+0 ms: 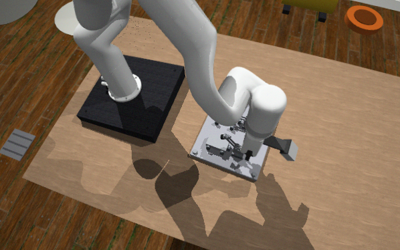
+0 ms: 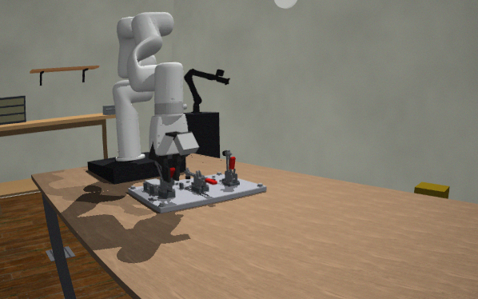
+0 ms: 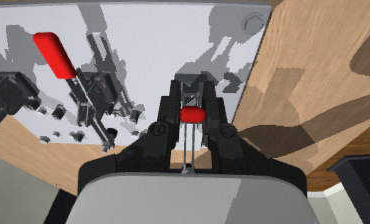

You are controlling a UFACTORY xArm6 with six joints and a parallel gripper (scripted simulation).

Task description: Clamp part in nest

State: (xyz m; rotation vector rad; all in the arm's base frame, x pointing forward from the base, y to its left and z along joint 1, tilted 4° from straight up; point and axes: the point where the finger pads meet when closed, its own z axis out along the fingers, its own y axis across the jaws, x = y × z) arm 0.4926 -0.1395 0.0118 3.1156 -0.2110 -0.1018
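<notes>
Now: the clamp 4 cm behind my hand, 1 cm to the left of it and 2 cm below it. Also, from my hand: fixture plate: 5 cm behind, 12 cm to the left, 8 cm below; grey block: 11 cm behind, 2 cm to the left, 5 cm below.
</notes>
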